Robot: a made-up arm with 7 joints. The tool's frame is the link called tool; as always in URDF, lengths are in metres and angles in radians.
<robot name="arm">
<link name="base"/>
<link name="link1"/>
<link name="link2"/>
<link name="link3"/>
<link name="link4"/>
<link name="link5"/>
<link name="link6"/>
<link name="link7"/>
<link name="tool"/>
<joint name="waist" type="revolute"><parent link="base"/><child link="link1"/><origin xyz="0.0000 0.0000 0.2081" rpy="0.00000 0.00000 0.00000"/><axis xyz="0 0 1"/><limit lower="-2.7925" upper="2.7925" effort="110" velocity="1.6"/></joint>
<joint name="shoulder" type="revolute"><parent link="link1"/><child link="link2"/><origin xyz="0.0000 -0.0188 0.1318" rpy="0.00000 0.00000 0.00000"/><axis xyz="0 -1 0"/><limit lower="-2.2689" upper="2.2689" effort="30" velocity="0.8"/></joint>
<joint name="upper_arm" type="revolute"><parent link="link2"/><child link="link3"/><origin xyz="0.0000 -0.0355 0.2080" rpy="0.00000 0.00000 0.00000"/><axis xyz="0 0 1"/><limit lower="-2.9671" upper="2.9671" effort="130" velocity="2.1"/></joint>
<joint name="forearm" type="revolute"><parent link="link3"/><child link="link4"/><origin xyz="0.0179 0.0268 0.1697" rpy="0.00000 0.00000 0.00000"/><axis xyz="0 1 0"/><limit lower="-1.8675" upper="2.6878" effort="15" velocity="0.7"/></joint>
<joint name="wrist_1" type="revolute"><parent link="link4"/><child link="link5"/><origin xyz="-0.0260 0.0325 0.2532" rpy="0.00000 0.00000 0.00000"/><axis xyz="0 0 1"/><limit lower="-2.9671" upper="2.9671" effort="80" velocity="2.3"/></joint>
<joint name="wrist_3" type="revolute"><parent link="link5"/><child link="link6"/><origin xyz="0.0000 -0.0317 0.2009" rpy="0.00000 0.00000 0.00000"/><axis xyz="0 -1 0"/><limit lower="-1.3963" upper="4.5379" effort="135" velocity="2.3"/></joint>
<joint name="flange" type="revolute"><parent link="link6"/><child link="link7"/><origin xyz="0.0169 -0.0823 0.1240" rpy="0.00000 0.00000 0.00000"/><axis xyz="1 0 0"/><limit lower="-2.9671" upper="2.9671" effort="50" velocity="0.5"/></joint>
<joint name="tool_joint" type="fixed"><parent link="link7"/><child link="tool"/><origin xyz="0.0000 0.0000 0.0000" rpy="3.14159 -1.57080 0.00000"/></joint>
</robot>
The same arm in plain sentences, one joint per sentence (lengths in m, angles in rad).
The arm has seven revolute joints in a row. What follows holds with every joint at zero, and every direction is one of the base frame's. The first joint is mounted 0.2081 m along +z from the base frame's origin and rotates about +z, from -2.7925 to 2.7925 rad. The second joint is mounted 0.0188 m along -y and 0.1318 m along +z from the first joint and rotates about -y, from -2.2689 to 2.2689 rad. The third joint is mounted 0.0355 m along -y and 0.208 m along +z from the second joint and rotates about +z, from -2.9671 to 2.9671 rad. The fourth joint is mounted 0.0179 m along +x and 0.0268 m along +y and 0.1697 m along +z from the third joint and rotates about +y, from -1.8675 to 2.6878 rad. The fifth joint is mounted 0.026 m along -x and 0.0325 m along +y and 0.2532 m along +z from the fourth joint and rotates about +z, from -2.9671 to 2.9671 rad. The sixth joint is mounted 0.0317 m along -y and 0.2009 m along +z from the fifth joint and rotates about -y, from -1.3963 to 4.5379 rad. The seventh joint is mounted 0.0169 m along +x and 0.0823 m along -y and 0.124 m along +z from the sixth joint and rotates about +x, from -2.9671 to 2.9671 rad. The tool frame, which is the frame that the pose is given for, is mounted at the same point as the seventh joint; its axes are the base frame's turned by roll 3.1416, pitch -1.5708 and yaw 0 rad (as in URDF: about the fixed x, then y, then z).
